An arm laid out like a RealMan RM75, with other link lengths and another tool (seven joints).
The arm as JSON. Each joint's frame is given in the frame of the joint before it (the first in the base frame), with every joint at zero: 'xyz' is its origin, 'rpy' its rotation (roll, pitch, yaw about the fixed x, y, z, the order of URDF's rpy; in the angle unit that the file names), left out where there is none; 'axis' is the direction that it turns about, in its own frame. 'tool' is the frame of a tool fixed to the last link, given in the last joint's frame.
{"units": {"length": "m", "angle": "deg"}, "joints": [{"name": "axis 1", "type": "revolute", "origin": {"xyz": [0.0, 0.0, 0.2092]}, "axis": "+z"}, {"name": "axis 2", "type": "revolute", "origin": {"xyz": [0.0, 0.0, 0.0], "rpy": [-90.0, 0.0, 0.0]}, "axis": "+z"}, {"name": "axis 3", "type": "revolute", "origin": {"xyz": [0.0, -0.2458, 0.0], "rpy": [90.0, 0.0, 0.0]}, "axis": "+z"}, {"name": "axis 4", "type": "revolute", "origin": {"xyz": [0.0, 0.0, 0.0], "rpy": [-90.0, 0.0, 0.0]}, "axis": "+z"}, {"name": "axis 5", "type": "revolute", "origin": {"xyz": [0.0, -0.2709, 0.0], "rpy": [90.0, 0.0, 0.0]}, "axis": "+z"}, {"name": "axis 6", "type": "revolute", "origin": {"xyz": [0.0, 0.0, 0.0], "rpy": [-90.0, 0.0, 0.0]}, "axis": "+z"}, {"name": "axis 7", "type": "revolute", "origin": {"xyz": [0.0, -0.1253, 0.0], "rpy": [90.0, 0.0, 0.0]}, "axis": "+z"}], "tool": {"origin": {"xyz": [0.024, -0.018, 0.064], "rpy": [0.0, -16.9, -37.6]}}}
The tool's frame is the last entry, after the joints.
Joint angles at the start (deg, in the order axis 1, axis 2, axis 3, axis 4, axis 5, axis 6, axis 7):
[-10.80 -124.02 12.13 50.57 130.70 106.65 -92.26]
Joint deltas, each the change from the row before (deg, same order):
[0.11 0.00 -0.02 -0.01 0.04 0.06 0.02]
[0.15 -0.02 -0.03 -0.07 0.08 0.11 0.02]
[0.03 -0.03 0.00 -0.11 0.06 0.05 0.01]
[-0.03 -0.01 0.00 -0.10 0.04 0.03 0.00]
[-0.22 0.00 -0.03 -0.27 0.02 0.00 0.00]
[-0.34 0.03 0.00 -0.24 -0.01 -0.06 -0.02]
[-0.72 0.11 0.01 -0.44 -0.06 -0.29 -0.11]
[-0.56 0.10 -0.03 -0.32 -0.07 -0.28 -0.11]
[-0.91 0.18 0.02 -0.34 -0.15 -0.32 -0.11]
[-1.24 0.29 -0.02 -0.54 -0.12 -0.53 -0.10]
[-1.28 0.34 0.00 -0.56 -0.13 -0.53 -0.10]
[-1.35 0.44 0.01 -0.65 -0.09 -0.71 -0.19]
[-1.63 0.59 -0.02 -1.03 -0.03 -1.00 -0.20]
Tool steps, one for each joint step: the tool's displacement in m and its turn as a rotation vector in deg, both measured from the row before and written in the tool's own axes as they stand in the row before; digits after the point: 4 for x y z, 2 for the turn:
[-0.0009 -0.0004 -0.0003 0.00 -0.01 -0.10]
[-0.0015 -0.0007 0.0000 -0.08 -0.07 -0.18]
[-0.0007 -0.0003 0.0007 -0.12 -0.10 -0.10]
[-0.0002 0.0000 0.0006 -0.10 -0.09 -0.04]
[0.0008 0.0006 0.0017 -0.27 -0.13 0.05]
[0.0018 0.0011 0.0018 -0.22 -0.13 0.17]
[0.0045 0.0020 0.0029 -0.28 -0.13 0.32]
[0.0037 0.0014 0.0019 -0.17 -0.01 0.23]
[0.0063 0.0031 0.0026 -0.20 -0.09 0.60]
[0.0085 0.0038 0.0034 -0.17 -0.09 0.77]
[0.0089 0.0040 0.0033 -0.16 -0.11 0.82]
[0.0097 0.0037 0.0031 -0.04 -0.05 0.72]
[0.0115 0.0038 0.0041 -0.04 -0.05 0.72]

